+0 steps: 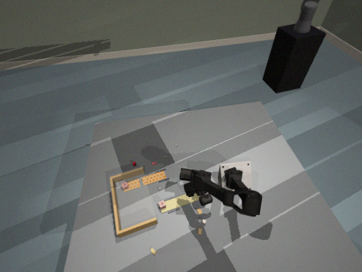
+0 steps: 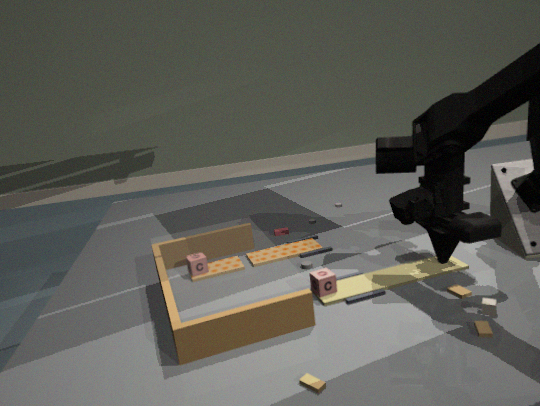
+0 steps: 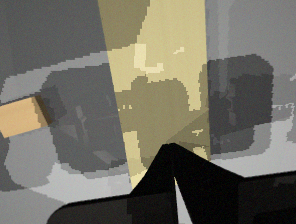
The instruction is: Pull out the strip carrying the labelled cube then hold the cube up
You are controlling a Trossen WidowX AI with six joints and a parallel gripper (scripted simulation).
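Right now the grey disc is 200 mm ahead of my gripper tip and 90 mm to the right of it. The rest, counted from my gripper tip: white cube (20 mm ahead, 150 mm to the left); then pink block (210 mm ahead, 270 mm to the right).
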